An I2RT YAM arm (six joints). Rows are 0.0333 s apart.
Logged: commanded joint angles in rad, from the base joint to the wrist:
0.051, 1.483, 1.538, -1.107, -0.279, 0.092
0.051, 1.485, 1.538, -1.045, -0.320, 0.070
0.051, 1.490, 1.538, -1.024, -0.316, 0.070
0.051, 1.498, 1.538, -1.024, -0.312, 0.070
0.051, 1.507, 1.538, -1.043, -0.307, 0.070
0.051, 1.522, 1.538, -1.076, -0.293, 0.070
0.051, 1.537, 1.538, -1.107, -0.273, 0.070
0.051, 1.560, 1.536, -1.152, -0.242, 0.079
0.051, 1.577, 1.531, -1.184, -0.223, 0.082
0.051, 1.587, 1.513, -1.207, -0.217, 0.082
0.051, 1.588, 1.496, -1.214, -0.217, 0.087
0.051, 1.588, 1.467, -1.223, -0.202, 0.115
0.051, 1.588, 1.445, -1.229, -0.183, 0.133
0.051, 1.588, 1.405, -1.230, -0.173, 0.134
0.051, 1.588, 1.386, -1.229, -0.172, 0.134
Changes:
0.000, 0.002, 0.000, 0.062, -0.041, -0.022
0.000, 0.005, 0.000, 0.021, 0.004, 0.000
0.000, 0.008, 0.000, 0.000, 0.004, 0.000
0.000, 0.009, 0.000, -0.019, 0.005, 0.000
0.000, 0.015, 0.000, -0.033, 0.014, 0.000
0.000, 0.015, 0.000, -0.031, 0.020, 0.000
0.000, 0.023, -0.002, -0.045, 0.031, 0.009
0.000, 0.017, -0.005, -0.032, 0.019, 0.003
0.000, 0.010, -0.018, -0.023, 0.006, 0.000
0.000, 0.001, -0.017, -0.007, 0.000, 0.005
0.000, 0.000, -0.029, -0.009, 0.015, 0.028
0.000, 0.000, -0.022, -0.006, 0.019, 0.018
0.000, 0.000, -0.040, -0.001, 0.010, 0.001
0.000, 0.000, -0.019, 0.001, 0.001, 0.000

